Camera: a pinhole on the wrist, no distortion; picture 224 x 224 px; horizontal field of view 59.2 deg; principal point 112.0 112.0 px. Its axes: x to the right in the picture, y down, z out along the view. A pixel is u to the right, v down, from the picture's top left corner.
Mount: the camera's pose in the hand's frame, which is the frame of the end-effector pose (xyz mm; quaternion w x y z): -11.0 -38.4 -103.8 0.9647 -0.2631 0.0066 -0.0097
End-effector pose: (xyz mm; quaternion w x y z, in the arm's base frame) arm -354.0 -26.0 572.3 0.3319 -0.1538 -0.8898 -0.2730
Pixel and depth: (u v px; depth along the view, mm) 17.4 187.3 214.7
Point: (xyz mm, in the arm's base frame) -229.4 102.9 528.5
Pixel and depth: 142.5 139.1 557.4
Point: -447.5 428.0 536.5
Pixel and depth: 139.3 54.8 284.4
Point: -454.7 111.7 491.8
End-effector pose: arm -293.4 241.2 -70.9 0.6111 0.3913 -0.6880 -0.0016
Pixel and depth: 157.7 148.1 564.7
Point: -743.0 245.4 116.9
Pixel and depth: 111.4 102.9 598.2
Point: -781.5 207.5 -64.7
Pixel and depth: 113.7 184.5 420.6
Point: -610.2 368.0 33.7
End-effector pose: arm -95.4 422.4 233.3 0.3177 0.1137 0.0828 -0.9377
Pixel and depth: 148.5 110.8 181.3
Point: -91.9 354.8 272.7
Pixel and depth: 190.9 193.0 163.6
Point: -78.8 308.9 211.8
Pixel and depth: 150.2 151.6 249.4
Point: -61.9 276.3 293.1
